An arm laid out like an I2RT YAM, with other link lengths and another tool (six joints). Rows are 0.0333 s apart.
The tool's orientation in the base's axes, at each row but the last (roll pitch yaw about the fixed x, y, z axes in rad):
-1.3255, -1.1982, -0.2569
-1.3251, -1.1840, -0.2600
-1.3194, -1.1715, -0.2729
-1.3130, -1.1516, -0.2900
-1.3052, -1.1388, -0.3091
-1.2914, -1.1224, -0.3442
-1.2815, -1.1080, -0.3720
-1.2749, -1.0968, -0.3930
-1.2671, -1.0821, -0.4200
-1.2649, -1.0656, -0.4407
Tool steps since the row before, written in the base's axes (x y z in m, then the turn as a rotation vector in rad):
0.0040, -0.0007, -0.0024, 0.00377, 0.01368, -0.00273
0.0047, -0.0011, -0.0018, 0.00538, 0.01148, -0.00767
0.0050, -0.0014, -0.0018, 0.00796, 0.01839, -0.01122
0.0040, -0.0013, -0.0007, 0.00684, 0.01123, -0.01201
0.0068, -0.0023, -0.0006, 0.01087, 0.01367, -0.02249
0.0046, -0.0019, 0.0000, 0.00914, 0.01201, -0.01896
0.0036, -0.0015, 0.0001, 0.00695, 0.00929, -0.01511
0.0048, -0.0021, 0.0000, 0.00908, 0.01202, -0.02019
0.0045, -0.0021, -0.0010, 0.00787, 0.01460, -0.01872
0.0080, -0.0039, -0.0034, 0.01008, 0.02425, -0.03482
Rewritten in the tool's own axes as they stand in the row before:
-0.0008, 0.0046, -0.0008, -0.00248, 0.00456, 0.01348
0.0002, 0.0050, -0.0011, -0.00626, 0.00786, 0.01089
0.0004, 0.0053, -0.0014, -0.00928, 0.01158, 0.01752
0.0011, 0.0040, -0.0012, -0.00961, 0.01092, 0.01027
0.0025, 0.0065, -0.0019, -0.01783, 0.01880, 0.01181
0.0022, 0.0042, -0.0015, -0.01511, 0.01581, 0.01043
0.0018, 0.0033, -0.0011, -0.01214, 0.01231, 0.00800
0.0024, 0.0044, -0.0015, -0.01624, 0.01629, 0.01028
0.0014, 0.0046, -0.0015, -0.01595, 0.01437, 0.01283
0.0013, 0.0090, -0.0030, -0.03106, 0.02295, 0.02026

